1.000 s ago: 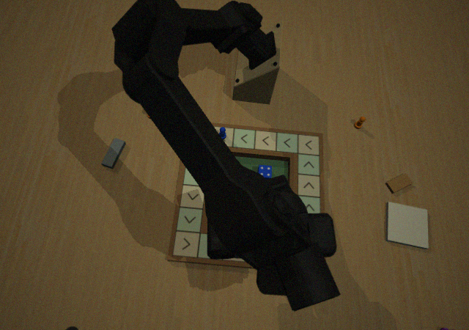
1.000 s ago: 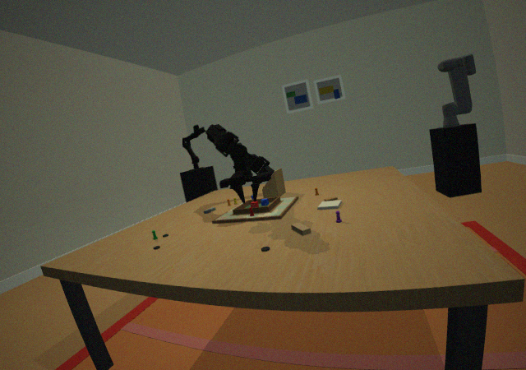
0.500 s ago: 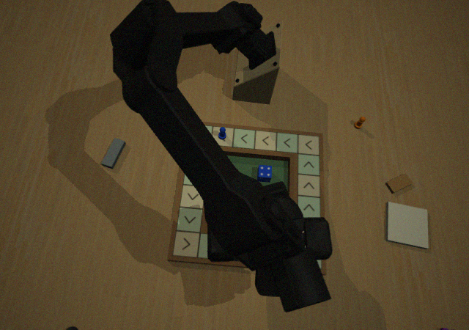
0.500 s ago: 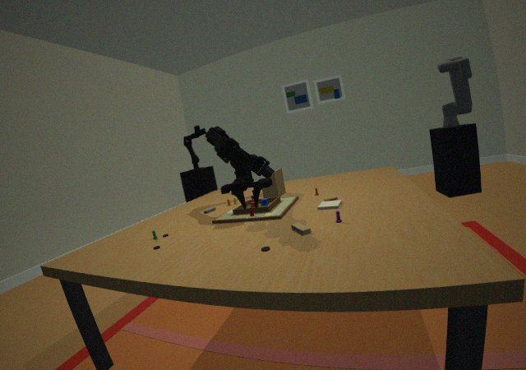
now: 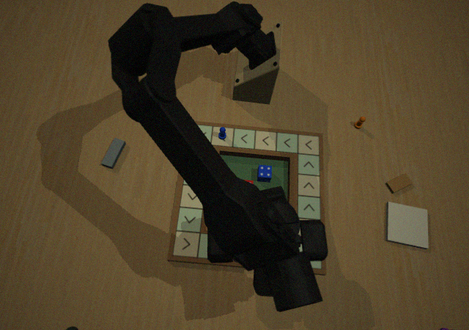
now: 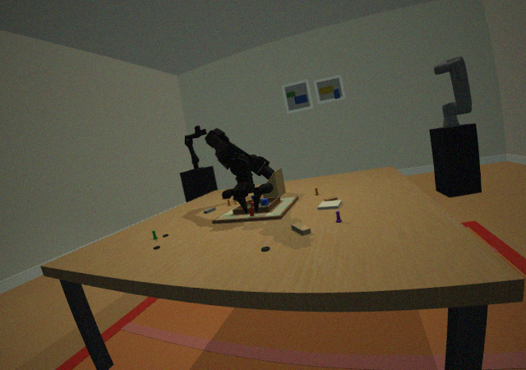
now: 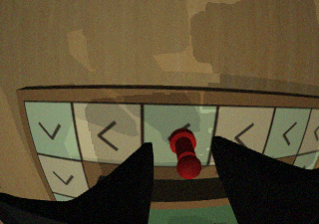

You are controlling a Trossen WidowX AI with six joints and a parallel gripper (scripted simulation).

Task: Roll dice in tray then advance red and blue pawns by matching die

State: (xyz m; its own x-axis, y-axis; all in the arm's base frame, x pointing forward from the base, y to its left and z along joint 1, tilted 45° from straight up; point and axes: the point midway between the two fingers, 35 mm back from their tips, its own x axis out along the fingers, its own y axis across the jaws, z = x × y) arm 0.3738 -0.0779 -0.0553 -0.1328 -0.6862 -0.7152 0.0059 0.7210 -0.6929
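My gripper tip is 10 mm below the red pawn. From my gripper tip the other things lie so: white card (40 mm behind, 290 mm to the left, 20 mm below); then green tray (110 mm behind, 10 mm to the right, 20 mm below); then blue pawn (230 mm behind, 60 mm to the right, 10 mm above).
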